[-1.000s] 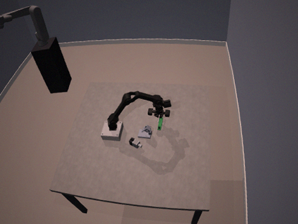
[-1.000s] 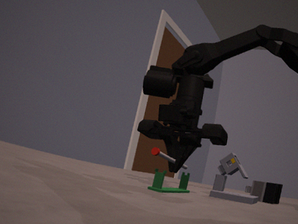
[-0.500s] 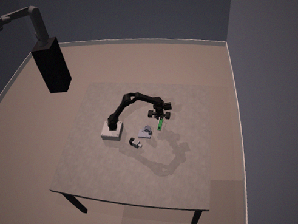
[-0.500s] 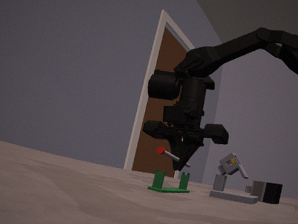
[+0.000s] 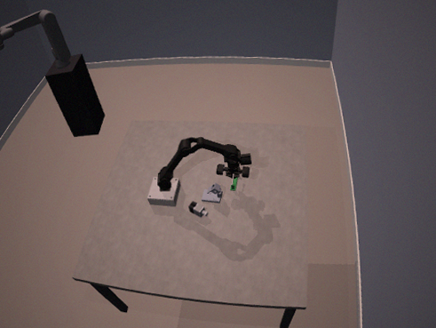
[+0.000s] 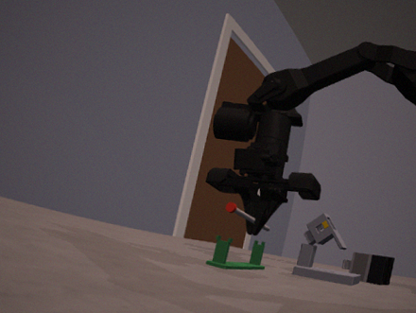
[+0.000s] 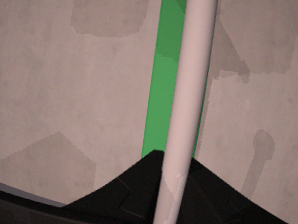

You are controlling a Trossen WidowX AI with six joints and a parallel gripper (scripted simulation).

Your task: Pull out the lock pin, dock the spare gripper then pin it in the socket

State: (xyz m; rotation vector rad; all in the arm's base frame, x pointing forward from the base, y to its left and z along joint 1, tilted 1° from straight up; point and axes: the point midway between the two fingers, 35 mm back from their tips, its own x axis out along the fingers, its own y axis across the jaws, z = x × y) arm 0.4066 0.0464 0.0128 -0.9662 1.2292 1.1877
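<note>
The green cradle lies 30 mm below my gripper tip and 20 mm to the left of it. Also, from my gripper tip: grey mount 110 mm behind, 90 mm to the right; spare gripper 200 mm to the right, 200 mm behind, 30 mm below.
</note>
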